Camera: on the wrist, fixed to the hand. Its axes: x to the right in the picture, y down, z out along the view.
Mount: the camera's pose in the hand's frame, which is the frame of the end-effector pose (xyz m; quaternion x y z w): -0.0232 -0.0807 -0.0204 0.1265 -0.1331 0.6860 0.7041
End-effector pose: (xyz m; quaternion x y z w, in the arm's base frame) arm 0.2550 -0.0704 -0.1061 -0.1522 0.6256 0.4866 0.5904
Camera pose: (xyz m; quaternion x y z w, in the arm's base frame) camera 0.3106 -0.1341 -0.1236 0.4615 0.5279 0.6888 0.1844
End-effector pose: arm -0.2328 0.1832 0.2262 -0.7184 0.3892 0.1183 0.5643
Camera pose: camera -0.1979 0.1795 0.3052 -0.1517 0.7067 0.5168 0.4588
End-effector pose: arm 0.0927 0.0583 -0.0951 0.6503 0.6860 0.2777 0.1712
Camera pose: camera 0.0184 0.0322 -0.1307 -0.9871 -0.0492 -0.1396 0.0609
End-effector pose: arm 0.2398 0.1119 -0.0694 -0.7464 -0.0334 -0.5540 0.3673
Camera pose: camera 0.1777 0.1670 -0.0455 -0.5757 0.3695 -0.0345 0.7286
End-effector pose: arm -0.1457 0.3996 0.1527 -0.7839 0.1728 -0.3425 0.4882
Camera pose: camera -0.1816 0.4379 0.2214 -0.4172 0.5511 0.1762 0.7008
